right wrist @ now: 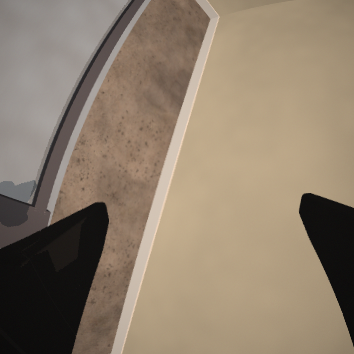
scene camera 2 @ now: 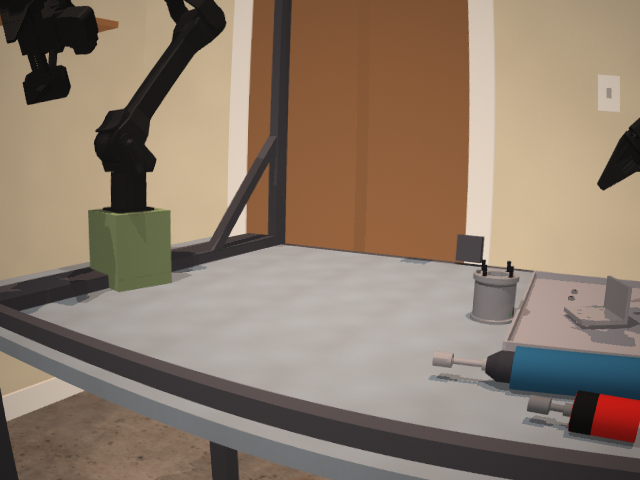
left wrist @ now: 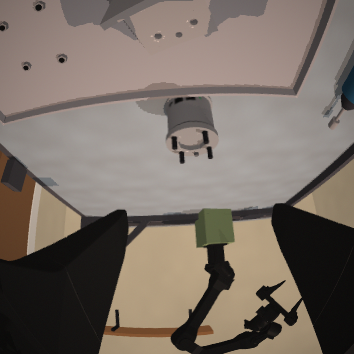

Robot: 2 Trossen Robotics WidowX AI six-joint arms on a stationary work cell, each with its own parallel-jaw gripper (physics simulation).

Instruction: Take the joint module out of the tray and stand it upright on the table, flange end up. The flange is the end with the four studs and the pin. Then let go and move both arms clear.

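Frame: origin at the left arm's base, x ahead, y left, z up, level; millimetres.
Where they show: left gripper, between the fingertips: [scene camera 2: 599, 187] [left wrist: 201, 216]; right gripper, between the fingertips: [right wrist: 208, 208] [scene camera 2: 20, 73] [left wrist: 293, 288]; right arm's base, origin of its link: [scene camera 2: 128, 210] [left wrist: 214, 244].
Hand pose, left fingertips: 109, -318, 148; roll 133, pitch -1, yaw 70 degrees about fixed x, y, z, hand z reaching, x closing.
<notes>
After its pixels a point has its place, as x, y, z.
The grey cylindrical joint module [scene camera 2: 494, 299] {242, -325, -2} [left wrist: 190, 120] {209, -345, 15} stands upright on the table [scene camera 2: 310, 320] {473, -314, -34}, flange end up, with its four black studs on top. The pin [left wrist: 196, 154] {260, -355, 29} shows at the flange in the left wrist view. The module stands outside the tray [scene camera 2: 547, 335] {181, -266, -31} [left wrist: 225, 91] {215, -300, -21}, close beside its edge. My left gripper [left wrist: 201, 216] {109, -318, 148} is open and empty, well clear of the module; in the scene view a fingertip shows at the right edge, high above the tray. My right gripper [right wrist: 208, 208] {819, -196, 274} is open and empty, raised high at the far left of the scene view, off the table.
A grey angle bracket [scene camera 2: 599, 312] {86, -331, -19} and several small nuts are in the tray. A blue driver [scene camera 2: 573, 369] {209, -81, -3} and a red driver [scene camera 2: 617, 417] {197, 8, -10} lie in front of the tray. A green block [scene camera 2: 129, 248] {757, -399, 29} [left wrist: 216, 227] {735, -430, 31} carries the right arm. A dark frame post [scene camera 2: 279, 124] {615, -857, 227} rises at the back.
</notes>
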